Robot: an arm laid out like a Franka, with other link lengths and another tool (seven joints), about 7 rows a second.
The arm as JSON. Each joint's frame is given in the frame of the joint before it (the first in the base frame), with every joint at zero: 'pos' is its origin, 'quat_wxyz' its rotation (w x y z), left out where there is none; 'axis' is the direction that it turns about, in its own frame. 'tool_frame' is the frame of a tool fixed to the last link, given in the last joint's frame.
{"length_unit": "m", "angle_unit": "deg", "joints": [
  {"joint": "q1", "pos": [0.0, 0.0, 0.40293], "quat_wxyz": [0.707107, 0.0, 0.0, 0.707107], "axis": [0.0, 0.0, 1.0]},
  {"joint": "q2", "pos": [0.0, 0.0, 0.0], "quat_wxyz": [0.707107, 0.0, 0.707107, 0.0], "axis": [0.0, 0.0, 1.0]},
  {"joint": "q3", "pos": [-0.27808, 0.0, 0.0], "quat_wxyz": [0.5, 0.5, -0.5, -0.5], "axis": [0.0, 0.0, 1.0]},
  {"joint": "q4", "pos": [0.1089, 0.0, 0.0], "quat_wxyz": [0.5, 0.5, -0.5, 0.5], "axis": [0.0, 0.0, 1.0]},
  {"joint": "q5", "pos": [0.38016, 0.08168, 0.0], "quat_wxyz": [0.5, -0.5, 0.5, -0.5], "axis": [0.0, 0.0, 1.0]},
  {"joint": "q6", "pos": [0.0, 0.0, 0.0], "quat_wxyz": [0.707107, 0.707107, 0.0, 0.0], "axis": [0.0, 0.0, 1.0]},
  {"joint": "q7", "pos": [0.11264, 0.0, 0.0], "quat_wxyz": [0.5, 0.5, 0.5, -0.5], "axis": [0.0, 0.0, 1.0]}
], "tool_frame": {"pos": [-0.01, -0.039, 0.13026], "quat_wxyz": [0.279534, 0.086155, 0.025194, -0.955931]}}
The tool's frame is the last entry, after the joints.
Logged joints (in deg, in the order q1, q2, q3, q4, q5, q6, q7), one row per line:
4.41 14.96 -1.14 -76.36 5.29 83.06 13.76
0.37 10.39 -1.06 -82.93 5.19 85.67 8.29
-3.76 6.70 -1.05 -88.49 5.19 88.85 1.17
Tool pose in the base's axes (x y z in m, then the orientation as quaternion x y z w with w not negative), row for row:
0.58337 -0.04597 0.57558 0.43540 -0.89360 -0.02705 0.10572
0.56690 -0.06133 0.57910 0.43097 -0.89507 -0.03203 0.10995
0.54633 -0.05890 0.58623 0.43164 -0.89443 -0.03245 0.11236
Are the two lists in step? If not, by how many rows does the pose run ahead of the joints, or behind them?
The pose runs 2 rows ahead of the joints: the pose in row i belongs to the joints in row i + 2.
